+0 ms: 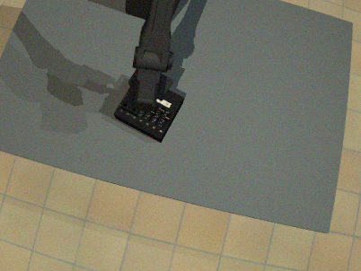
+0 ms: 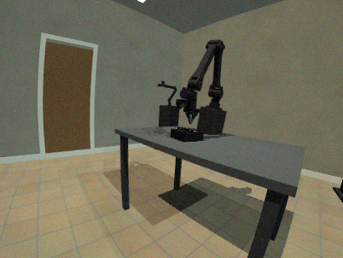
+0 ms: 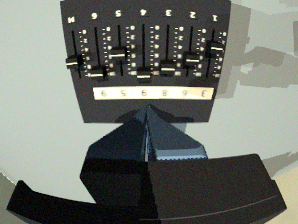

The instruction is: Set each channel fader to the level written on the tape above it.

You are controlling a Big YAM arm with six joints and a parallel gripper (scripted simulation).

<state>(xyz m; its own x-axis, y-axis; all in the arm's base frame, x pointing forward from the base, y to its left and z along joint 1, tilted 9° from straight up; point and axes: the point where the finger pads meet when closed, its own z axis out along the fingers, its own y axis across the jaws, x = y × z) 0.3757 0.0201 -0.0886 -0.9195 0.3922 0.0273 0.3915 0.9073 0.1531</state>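
Right now the fader cap 4 is 4 cm below my hand, 2 cm ahead of it and 1 cm to the right of it. The rest, counted from my hand: fader cap 1: 8 cm to the right, 4 cm below, 2 cm ahead; then master fader cap: 6 cm ahead, 5 cm to the left, 4 cm below; then fader cap 5: 5 cm ahead, 4 cm below, 1 cm to the left.
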